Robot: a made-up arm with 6 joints. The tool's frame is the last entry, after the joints. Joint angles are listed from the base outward.
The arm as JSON. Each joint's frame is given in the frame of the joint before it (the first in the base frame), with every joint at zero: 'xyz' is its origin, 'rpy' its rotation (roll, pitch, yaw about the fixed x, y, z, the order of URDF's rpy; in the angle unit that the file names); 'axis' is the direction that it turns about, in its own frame. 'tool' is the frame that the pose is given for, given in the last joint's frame.
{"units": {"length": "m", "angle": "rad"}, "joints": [
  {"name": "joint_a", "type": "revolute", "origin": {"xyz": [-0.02, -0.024, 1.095], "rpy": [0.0, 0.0, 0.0]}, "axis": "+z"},
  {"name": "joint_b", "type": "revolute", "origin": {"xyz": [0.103, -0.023, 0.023], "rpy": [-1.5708, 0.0, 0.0]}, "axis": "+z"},
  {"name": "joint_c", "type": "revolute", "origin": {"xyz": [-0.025, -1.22, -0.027], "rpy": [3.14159, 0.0, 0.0]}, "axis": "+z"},
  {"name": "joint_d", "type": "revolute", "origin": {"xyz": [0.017, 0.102, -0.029], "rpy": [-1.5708, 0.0, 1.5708]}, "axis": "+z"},
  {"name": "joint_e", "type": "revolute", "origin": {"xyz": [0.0, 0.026, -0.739], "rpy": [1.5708, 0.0, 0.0]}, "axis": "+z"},
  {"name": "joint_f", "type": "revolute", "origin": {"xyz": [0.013, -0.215, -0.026], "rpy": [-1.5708, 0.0, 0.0]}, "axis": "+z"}
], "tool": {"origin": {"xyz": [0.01, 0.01, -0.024], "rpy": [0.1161, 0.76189, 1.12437]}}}
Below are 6 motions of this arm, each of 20 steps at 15 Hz.
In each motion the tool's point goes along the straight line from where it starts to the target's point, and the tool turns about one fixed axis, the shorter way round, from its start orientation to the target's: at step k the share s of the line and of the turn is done. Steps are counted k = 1, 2, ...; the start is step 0. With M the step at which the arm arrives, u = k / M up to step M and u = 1 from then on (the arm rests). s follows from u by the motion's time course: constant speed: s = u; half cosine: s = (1 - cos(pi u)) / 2; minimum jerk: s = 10 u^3 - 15 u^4 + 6 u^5.
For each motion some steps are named. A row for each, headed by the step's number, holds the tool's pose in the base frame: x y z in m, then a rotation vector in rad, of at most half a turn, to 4 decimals.
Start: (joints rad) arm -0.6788 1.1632 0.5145 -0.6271 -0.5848 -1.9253
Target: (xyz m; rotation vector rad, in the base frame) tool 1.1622 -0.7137 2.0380 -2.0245 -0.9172 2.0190
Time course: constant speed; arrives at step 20
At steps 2, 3, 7, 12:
2: 1.5447 -1.1686 1.1630 1.3694 0.1405 -1.6574
3: 1.5235 -1.1434 1.2116 1.4171 0.1800 -1.6941
7: 1.4385 -1.0423 1.4060 1.6073 0.3464 -1.8349
12: 1.3322 -0.9159 1.6491 1.8430 0.5757 -1.9955

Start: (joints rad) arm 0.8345 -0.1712 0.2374 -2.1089 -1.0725 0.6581
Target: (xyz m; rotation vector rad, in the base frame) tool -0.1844 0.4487 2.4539 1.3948 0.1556 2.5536
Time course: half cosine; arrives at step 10
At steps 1, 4, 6, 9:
1: 0.2675 0.4826 2.8968 1.2883 -1.1539 1.7661
4: 0.1188 0.4714 2.7510 1.3644 -0.7744 2.0749
6: -0.0244 0.4607 2.6107 1.4013 -0.3602 2.3298
9: -0.1731 0.4496 2.4650 1.3971 0.1174 2.5402

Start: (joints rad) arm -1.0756 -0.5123 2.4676 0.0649 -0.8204 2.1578
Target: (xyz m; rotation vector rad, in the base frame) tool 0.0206 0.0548 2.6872 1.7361 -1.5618 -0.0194
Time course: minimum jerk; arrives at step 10
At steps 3, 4, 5, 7, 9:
3: -0.5581 1.0367 2.4406 1.7610 -1.2988 1.2860
4: -0.4513 0.8556 2.4861 1.7872 -1.3742 1.0484
5: -0.3251 0.6414 2.5399 1.7997 -1.4476 0.7640
7: -0.0922 0.2461 2.6391 1.7722 -1.5385 0.2355
9: 0.0147 0.0648 2.6847 1.7384 -1.5609 -0.0061

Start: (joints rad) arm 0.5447 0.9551 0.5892 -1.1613 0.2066 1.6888
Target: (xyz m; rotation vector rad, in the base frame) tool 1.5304 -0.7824 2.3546 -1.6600 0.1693 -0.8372
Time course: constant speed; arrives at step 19
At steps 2, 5, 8, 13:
2: 1.7491 0.8236 1.7288 -1.4269 -0.5161 0.9823
5: 1.7105 0.5402 1.8392 -1.5359 -0.4047 0.6695
8: 1.6719 0.2568 1.9497 -1.6160 -0.2885 0.3512
13: 1.6076 -0.2156 2.1337 -1.6852 -0.0857 -0.1873

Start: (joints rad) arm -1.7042 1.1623 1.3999 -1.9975 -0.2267 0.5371
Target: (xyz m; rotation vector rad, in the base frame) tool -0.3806 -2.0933 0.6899 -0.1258 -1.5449 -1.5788
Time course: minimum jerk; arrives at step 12
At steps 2, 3, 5, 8, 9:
2: -0.3201 -2.1372 1.9840 -0.5123 -1.2043 -1.3065
3: -0.3243 -2.1341 1.8927 -0.4872 -1.2291 -1.3269
5: -0.3396 -2.1230 1.5666 -0.3950 -1.3170 -1.3985
8: -0.3674 -2.1029 0.9715 -0.2158 -1.4731 -1.5230
9: -0.3741 -2.0980 0.8288 -0.1706 -1.5097 -1.5515

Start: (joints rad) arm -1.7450 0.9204 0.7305 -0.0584 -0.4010 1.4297
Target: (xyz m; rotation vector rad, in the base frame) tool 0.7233 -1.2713 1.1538 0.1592 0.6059 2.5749
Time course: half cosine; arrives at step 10
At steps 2, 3, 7, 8, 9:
2: -0.2238 -1.9519 1.6555 -0.9584 1.1900 0.5207
3: -0.1080 -1.8687 1.5941 -0.8689 1.1772 0.7982
7: 0.5075 -1.4264 1.2681 -0.1754 0.8431 2.1663
8: 0.6233 -1.3432 1.2068 -0.0021 0.7245 2.3921
9: 0.6977 -1.2897 1.1674 0.1168 0.6378 2.5293

